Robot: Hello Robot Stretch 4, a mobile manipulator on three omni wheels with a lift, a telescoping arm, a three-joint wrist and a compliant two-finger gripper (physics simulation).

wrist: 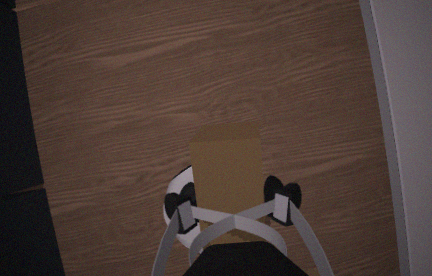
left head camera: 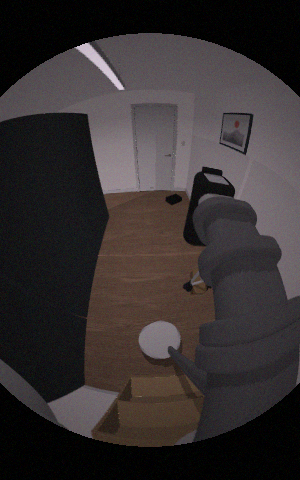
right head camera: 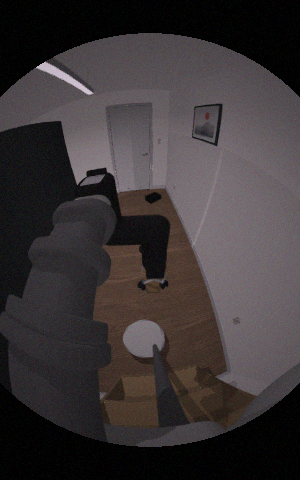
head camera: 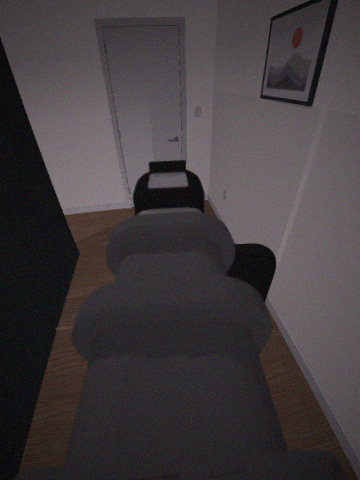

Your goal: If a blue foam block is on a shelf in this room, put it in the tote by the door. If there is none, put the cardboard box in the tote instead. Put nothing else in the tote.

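Frame: origin at the robot's base, x ahead, y left, z up, level; metres.
Where they show: gripper, fingertip midpoint: (wrist: 231,195) (left head camera: 195,287) (right head camera: 152,286); robot's base, link origin: (left head camera: 158,338) (right head camera: 144,337).
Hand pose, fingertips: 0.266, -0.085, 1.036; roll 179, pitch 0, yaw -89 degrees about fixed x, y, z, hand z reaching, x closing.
Observation:
Each offset is from my fingertips to the top centre of the thing, as dx, dy, dz. "spot": to the spot under its first point.
My gripper (left head camera: 198,287) (right head camera: 153,285) (wrist: 231,195) is shut on the brown cardboard box @(+0.016, -0.001, +0.064) (wrist: 227,167), with one finger at each side of it, and holds it above the wooden floor. The box's far end points up the wrist view. A small dark box-like thing, which looks like the tote (left head camera: 173,199) (right head camera: 153,197), stands on the floor in front of the door (head camera: 142,90) (left head camera: 154,150) (right head camera: 131,147), well beyond the gripper; its inside is too dark to make out. In the head view my arm hides that spot. No blue foam block shows in these views.
A tall dark panel (head camera: 25,280) (left head camera: 45,240) (right head camera: 35,175) stands on the left. A white wall (head camera: 320,200) (wrist: 410,100) with a framed picture (head camera: 292,55) runs along the right. A white disc (left head camera: 160,340) (right head camera: 144,339) and brown wooden boards @(spot: -0.843, +0.053, -0.387) (left head camera: 160,415) (right head camera: 132,412) are low and near.

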